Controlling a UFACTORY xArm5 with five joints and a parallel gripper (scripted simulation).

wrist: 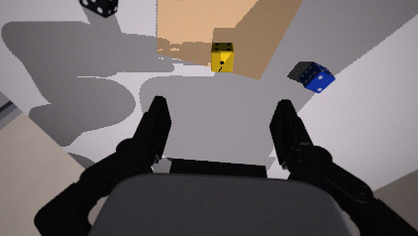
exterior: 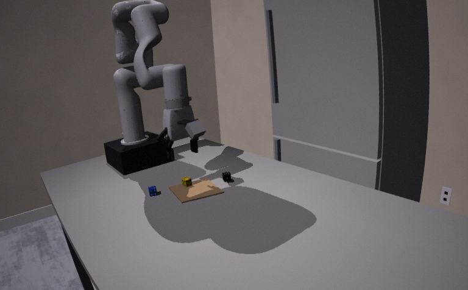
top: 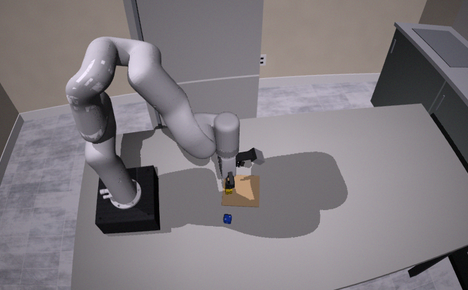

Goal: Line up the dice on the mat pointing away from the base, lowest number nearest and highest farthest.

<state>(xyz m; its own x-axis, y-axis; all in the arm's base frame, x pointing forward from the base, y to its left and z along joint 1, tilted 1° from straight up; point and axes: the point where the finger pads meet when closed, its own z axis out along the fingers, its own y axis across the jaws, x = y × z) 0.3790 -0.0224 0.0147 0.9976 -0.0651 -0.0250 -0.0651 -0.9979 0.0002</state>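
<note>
My hand is 120 mm to the left of the blue die, 100 mm above it and 30 mm past it. Round my hand: black die: 120 mm to the left, 100 mm below, 70 mm ahead; then mat: 110 mm below, 50 mm ahead, 10 mm to the right; then yellow die: 100 mm below.
</note>
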